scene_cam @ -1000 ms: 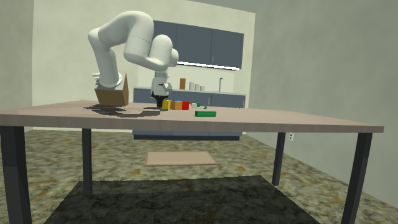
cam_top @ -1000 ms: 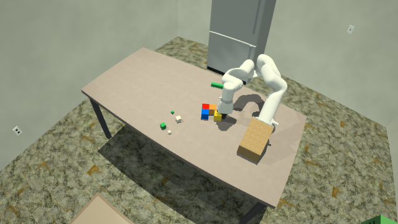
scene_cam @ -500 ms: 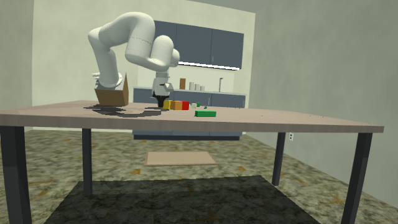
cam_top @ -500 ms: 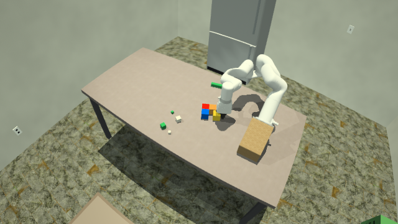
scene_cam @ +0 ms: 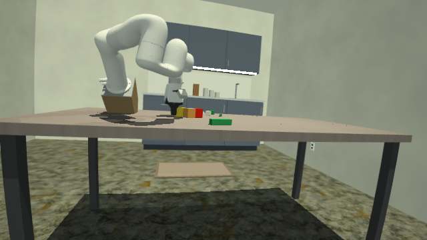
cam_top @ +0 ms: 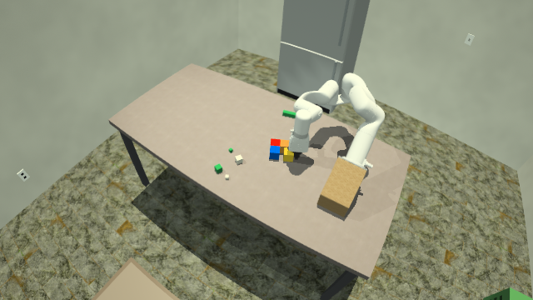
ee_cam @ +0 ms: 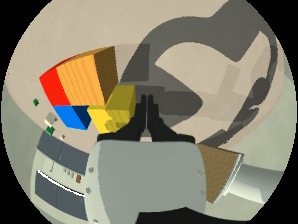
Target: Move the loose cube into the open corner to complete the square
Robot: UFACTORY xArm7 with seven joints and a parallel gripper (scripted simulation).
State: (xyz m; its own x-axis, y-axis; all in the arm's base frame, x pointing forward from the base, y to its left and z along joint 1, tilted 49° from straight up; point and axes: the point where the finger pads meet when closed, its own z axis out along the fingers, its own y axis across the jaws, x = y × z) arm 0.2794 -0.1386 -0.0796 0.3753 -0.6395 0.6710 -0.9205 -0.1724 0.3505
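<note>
My gripper is now 8 cm short of the orange cube and 3 cm to the left of it. From my hand the other things lie so: red cube 13 cm ahead, 1 cm to the right; yellow cube 4 cm ahead, 2 cm to the left; blue cube 11 cm ahead, 4 cm to the left.
</note>
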